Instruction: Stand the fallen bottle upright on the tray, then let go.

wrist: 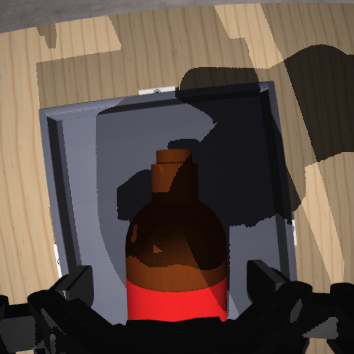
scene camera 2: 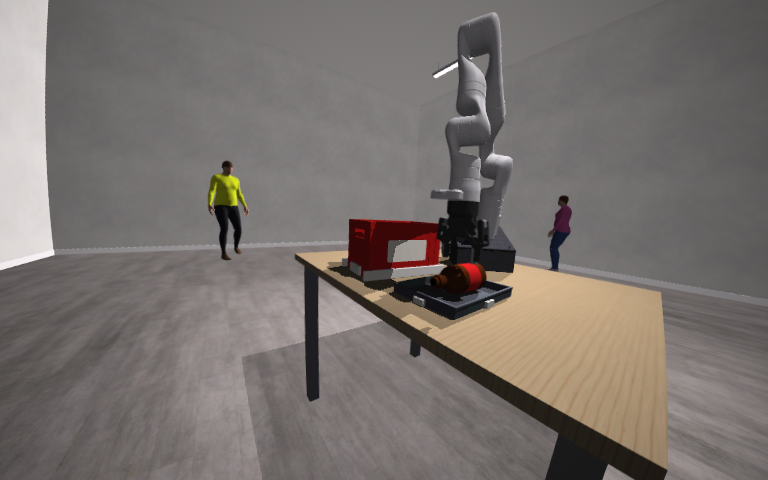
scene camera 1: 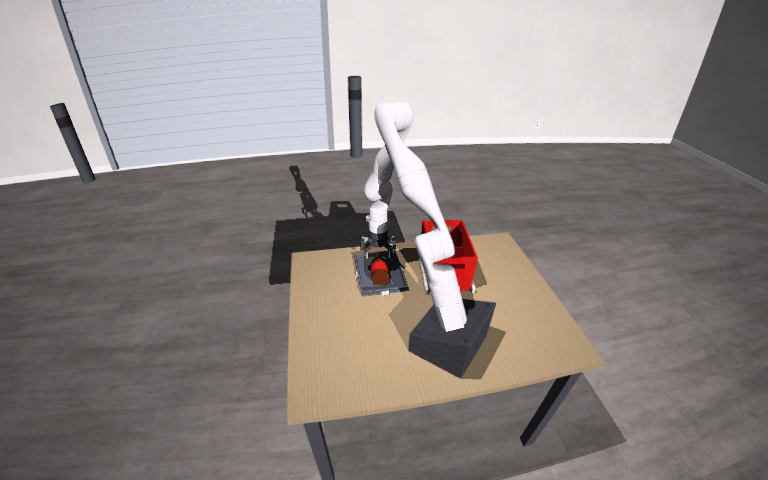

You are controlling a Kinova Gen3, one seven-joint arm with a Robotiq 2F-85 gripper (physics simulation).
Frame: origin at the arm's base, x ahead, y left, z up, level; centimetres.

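Seen in the pictures: gripper, between the fingertips: [wrist: 170, 280] [scene camera 2: 458, 260] [scene camera 1: 378, 257]; arm's base, origin of its link: [scene camera 1: 453, 321].
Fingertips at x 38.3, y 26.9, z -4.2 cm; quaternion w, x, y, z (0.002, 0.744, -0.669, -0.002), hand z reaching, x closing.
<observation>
Offsets run from my fingertips to a thing's top centre. Level surfaces: height alone.
A brown bottle with a red label {dx -0.1, dy -0.5, dz -1.3 cm} [scene camera 1: 380, 274] [scene camera 2: 473, 277] [wrist: 176, 305] lies on its side in the shallow dark grey tray {dx -0.1, dy -0.7, dz -6.7 cm} [scene camera 1: 370, 292] [scene camera 2: 487, 300] [wrist: 77, 150]. Its neck points to the top of the wrist view, and its base faces scene camera 1. My gripper [scene camera 1: 378, 255] [scene camera 2: 462, 259] [wrist: 170, 280] points down and is open, with nothing between its fingers. It hangs low over the bottle. In the wrist view the fingers stand to either side of the bottle, near the label, with a gap on each side. The bottle's base is hidden behind the gripper there.
A red crate {dx +3.9, dy -29.3, dz +8.3 cm} [scene camera 1: 467, 272] [scene camera 2: 374, 243] stands on the table {dz -9.2 cm} [scene camera 1: 339, 350] [scene camera 2: 594, 322] beside the tray. The dark block [scene camera 1: 438, 349] [scene camera 2: 498, 258] under the arm's base stands farther from the tray. The tray lies near a table edge.
</observation>
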